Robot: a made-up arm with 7 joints.
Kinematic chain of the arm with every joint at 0, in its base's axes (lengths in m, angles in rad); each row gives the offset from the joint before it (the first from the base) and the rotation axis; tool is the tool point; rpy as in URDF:
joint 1: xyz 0 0 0.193 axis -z
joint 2: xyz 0 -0.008 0.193 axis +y
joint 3: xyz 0 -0.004 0.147 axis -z
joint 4: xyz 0 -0.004 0.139 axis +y
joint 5: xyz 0 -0.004 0.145 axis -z
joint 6: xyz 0 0 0.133 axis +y
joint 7: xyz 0 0 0.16 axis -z
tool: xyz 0 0 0 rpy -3.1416 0 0
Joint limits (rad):
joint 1: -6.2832..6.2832
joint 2: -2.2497..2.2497
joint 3: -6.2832..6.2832
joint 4: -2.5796..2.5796
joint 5: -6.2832..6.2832
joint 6: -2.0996..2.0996
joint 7: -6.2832..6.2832
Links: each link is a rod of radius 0.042 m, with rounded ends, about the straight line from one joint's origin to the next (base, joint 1, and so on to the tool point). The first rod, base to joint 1, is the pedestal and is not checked.
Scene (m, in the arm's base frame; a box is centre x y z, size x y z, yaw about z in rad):
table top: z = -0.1
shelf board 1: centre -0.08 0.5 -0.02 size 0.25 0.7 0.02 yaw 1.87
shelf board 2: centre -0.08 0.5 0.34 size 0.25 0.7 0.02 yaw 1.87
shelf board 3: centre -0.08 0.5 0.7 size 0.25 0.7 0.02 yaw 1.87
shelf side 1: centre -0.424 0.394 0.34 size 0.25 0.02 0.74 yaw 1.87
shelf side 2: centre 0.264 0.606 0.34 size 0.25 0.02 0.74 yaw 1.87
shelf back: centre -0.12 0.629 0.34 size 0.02 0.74 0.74 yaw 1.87
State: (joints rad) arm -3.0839 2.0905 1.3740 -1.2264 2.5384 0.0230 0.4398
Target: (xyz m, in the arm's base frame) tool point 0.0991 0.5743 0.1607
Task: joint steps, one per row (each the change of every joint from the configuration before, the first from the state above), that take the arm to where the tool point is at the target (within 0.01 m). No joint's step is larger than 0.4 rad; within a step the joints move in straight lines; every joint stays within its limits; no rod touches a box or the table.
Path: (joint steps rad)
1: 0.3961 -0.0045 0.2753 -0.2090 0.0792 -0.3095 0.0463
2: 0.3960 -0.0046 0.2753 -0.2089 0.0791 -0.3095 0.0463
3: 0.3961 -0.0045 0.2752 -0.2090 0.0792 -0.3096 0.0464
4: 0.3960 -0.0046 0.2753 -0.2089 0.0792 -0.3095 0.0463
5: 0.3299 -0.0067 -0.1673 0.0156 -0.1406 0.0056 -0.0371
6: 0.3298 -0.0068 -0.1674 0.0156 -0.1405 0.0055 -0.0370
7: 0.3298 -0.0068 -0.1674 0.0156 -0.1405 0.0056 -0.0371
8: 0.3299 -0.0067 -0.1673 0.0156 -0.1406 0.0056 -0.0370
9: 0.3298 -0.0068 -0.1674 0.0156 -0.1405 0.0055 -0.0371
10: -0.3187 0.0704 -0.1674 0.2866 0.1399 0.2604 0.0000
11: -0.3188 0.0704 -0.1674 0.2867 0.1399 0.2603 0.0000
12: -0.3187 0.0704 -0.1674 0.2866 0.1398 0.2604 0.0000

